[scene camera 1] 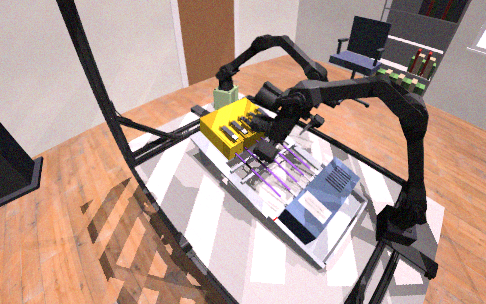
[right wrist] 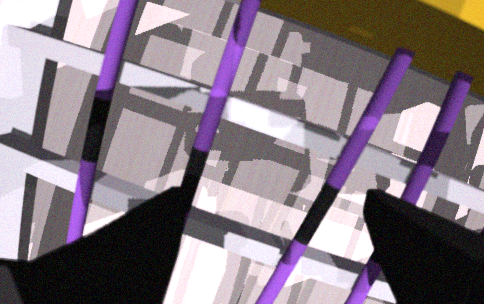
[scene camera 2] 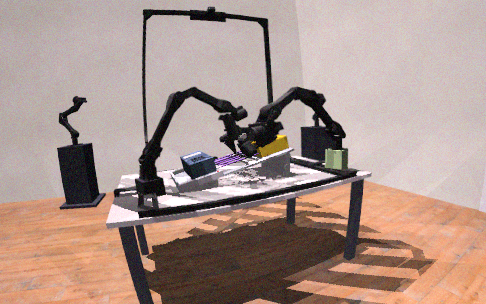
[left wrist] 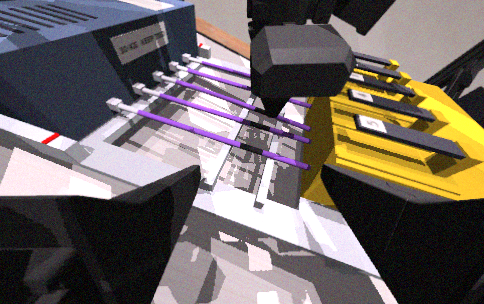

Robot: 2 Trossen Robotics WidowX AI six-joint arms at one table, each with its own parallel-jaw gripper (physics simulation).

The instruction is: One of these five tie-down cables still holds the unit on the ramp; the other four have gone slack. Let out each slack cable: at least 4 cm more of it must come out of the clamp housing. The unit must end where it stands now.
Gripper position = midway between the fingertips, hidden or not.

The left gripper (left wrist: 260, 170) is open, with nothing in its grasp. The right gripper (scene camera 1: 264, 153) is open, holding nothing. Also in view: a lever 5 (left wrist: 433, 143).
The right gripper shows as well in the right wrist view (right wrist: 276, 200) and in the left wrist view (left wrist: 269, 100).
